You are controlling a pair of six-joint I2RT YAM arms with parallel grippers.
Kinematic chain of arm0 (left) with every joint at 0, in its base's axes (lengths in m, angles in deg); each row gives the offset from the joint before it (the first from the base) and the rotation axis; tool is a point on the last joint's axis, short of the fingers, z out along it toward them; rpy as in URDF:
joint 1: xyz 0 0 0.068 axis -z
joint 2: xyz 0.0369 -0.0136 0.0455 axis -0.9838 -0.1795 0
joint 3: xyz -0.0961 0.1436 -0.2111 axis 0.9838 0.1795 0
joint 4: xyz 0.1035 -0.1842 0.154 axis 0.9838 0.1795 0
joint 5: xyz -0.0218 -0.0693 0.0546 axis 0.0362 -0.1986 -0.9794
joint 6: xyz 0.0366 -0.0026 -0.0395 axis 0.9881 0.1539 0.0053
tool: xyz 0 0 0 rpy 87.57 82.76 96.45
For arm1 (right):
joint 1: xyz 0 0 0.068 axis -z
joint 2: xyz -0.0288 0.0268 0.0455 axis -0.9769 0.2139 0
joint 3: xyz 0.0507 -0.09 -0.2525 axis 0.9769 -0.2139 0
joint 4: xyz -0.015 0.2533 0.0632 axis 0.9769 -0.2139 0
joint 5: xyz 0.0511 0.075 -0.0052 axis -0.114 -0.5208 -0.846
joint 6: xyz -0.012 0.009 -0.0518 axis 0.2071 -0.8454 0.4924
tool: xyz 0 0 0 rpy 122.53 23.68 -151.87
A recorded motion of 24 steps. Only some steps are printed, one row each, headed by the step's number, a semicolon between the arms.
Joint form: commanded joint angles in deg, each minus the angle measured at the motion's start. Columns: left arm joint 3, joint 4, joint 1, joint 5, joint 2, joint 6; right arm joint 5, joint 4, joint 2, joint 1, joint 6, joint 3.
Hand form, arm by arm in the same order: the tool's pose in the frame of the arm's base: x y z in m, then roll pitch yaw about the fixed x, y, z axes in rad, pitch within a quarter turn. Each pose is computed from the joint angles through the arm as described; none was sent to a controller.
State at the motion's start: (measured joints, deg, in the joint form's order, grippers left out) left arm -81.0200 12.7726 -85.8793 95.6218 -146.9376 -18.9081; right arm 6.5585 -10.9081 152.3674 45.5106 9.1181 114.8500
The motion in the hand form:
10: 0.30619 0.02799 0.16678 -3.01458 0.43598 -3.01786; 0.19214 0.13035 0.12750 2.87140 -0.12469 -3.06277
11: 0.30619 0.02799 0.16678 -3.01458 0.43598 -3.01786; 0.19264 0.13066 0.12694 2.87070 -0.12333 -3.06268
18: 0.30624 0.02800 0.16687 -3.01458 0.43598 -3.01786; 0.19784 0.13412 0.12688 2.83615 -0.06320 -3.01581
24: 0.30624 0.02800 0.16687 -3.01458 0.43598 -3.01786; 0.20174 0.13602 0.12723 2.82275 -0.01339 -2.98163
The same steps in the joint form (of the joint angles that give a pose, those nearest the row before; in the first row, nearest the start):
10: -1.46 -0.04 0.20 -0.31 0.63 -0.94; -1.03 2.75 11.04 0.57 11.67 -0.20
11: -1.46 -0.04 0.20 -0.31 0.63 -0.94; -1.03 3.00 11.21 0.57 11.67 -0.18
18: -1.49 -0.02 0.20 -0.31 0.63 -0.94; -1.42 6.29 11.32 0.57 14.27 -0.17
24: -1.49 -0.02 0.20 -0.31 0.63 -0.94; -1.18 8.59 11.32 0.63 16.39 -0.18

